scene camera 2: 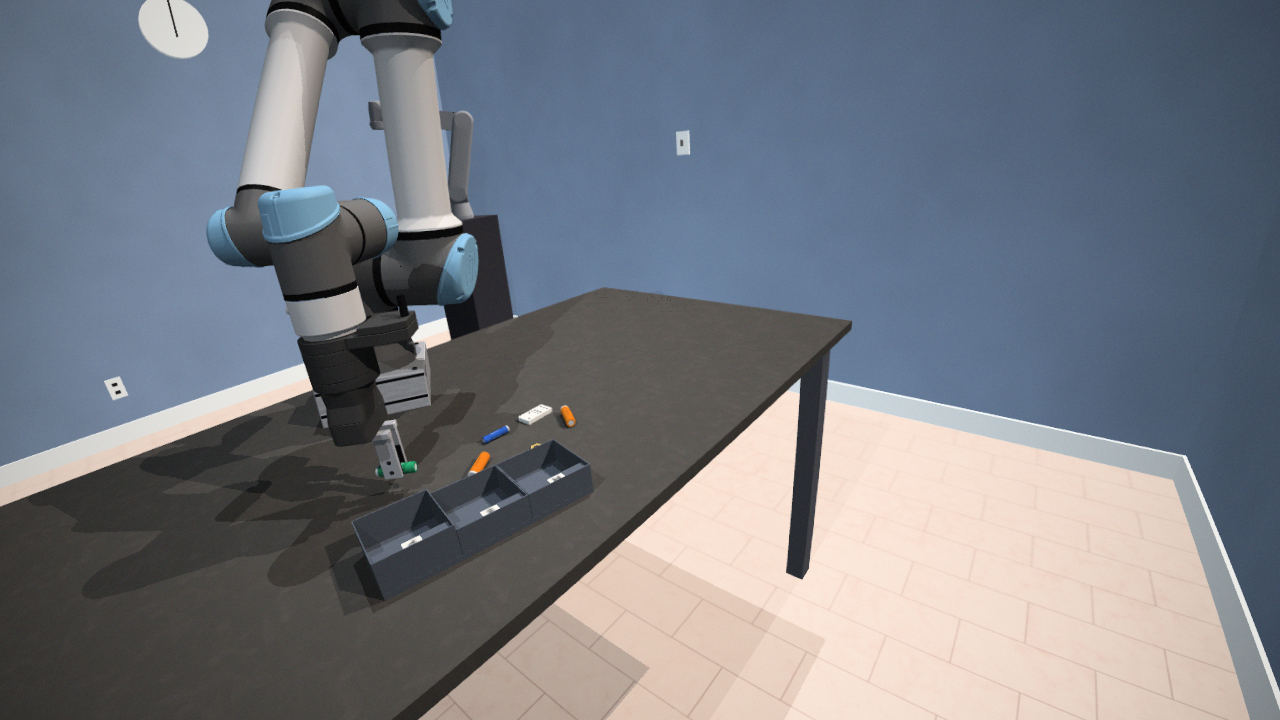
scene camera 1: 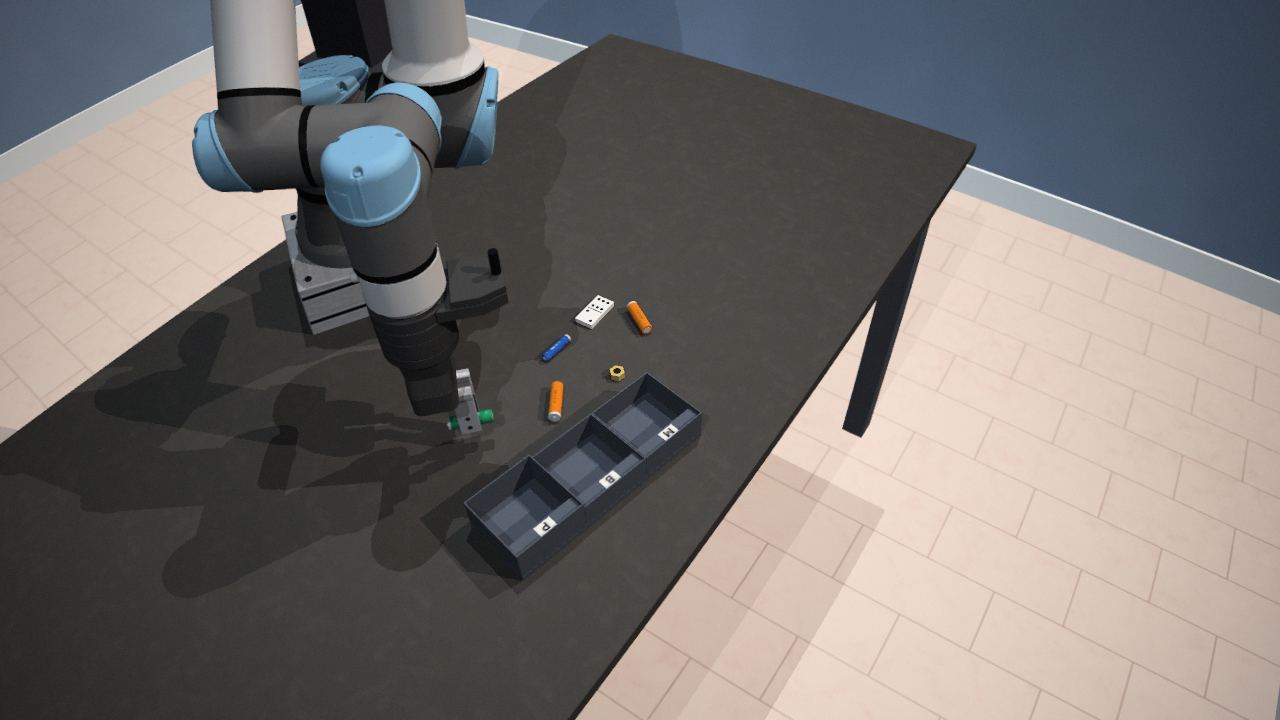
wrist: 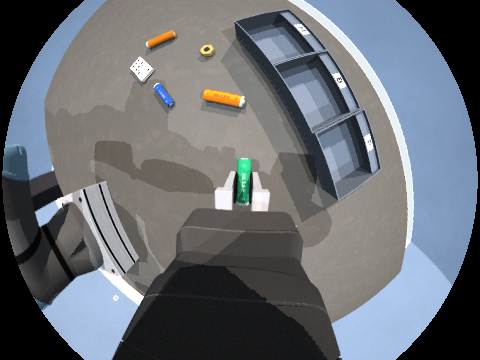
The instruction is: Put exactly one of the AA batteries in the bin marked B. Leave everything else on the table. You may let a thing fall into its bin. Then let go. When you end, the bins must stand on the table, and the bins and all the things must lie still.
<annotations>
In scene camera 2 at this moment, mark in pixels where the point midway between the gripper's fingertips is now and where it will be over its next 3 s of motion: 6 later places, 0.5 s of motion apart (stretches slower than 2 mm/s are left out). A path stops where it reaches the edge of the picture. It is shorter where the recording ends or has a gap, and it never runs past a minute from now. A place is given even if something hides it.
My gripper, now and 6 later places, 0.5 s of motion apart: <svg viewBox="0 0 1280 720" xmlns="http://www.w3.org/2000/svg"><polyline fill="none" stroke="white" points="396,472 390,452 399,449 437,459 472,470 471,474 475,492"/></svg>
</annotations>
